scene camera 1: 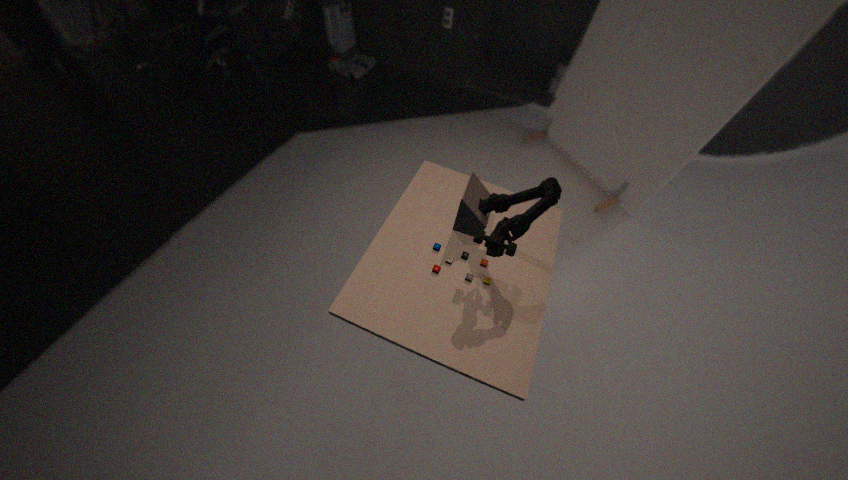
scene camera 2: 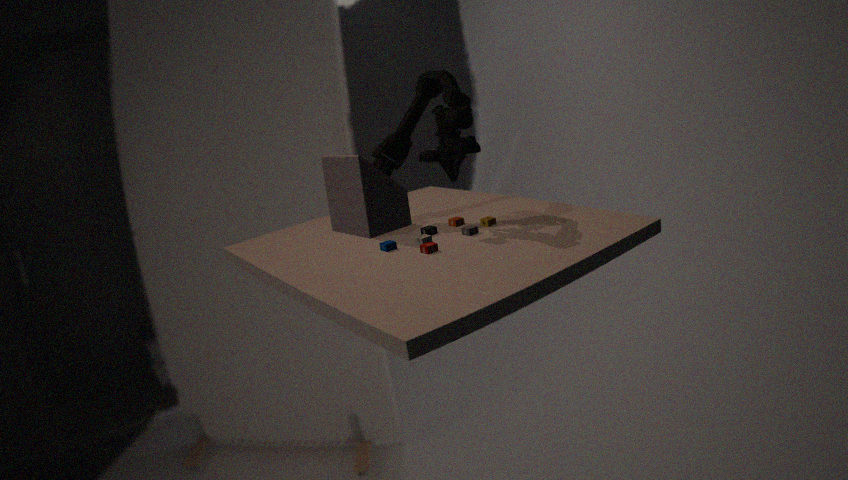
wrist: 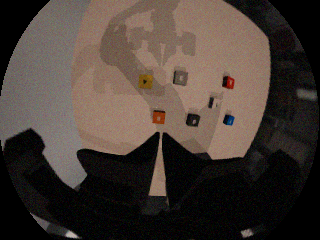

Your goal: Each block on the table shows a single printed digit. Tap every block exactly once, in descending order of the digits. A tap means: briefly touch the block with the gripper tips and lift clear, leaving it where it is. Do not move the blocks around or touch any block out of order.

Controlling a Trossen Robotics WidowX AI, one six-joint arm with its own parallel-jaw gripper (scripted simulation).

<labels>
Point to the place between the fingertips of the gripper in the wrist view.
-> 160,135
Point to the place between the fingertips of the gripper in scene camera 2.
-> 454,181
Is the gripper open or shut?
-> Shut.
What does the gripper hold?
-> Nothing.
</labels>
